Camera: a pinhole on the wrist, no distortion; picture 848 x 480 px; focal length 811.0 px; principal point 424.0 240.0 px. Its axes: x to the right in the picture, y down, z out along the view. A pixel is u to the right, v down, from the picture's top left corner.
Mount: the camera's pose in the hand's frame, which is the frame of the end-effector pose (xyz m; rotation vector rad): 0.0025 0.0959 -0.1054 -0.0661 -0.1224 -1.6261
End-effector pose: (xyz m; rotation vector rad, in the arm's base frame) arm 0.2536 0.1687 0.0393 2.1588 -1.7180 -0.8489
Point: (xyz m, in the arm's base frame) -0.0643 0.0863 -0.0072
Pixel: 127 363
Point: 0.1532 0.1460 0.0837
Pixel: 429 222
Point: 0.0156 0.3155 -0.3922
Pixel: 767 215
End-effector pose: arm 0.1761 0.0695 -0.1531 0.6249 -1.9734 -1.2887
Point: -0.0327 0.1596 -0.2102
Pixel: 792 423
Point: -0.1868 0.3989 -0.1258
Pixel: 424 276
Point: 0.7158 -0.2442 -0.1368
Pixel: behind the camera
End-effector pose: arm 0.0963 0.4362 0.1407 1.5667 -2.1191 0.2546
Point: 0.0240 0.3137 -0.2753
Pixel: 723 150
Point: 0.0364 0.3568 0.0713
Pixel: 811 466
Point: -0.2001 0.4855 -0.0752
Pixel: 161 68
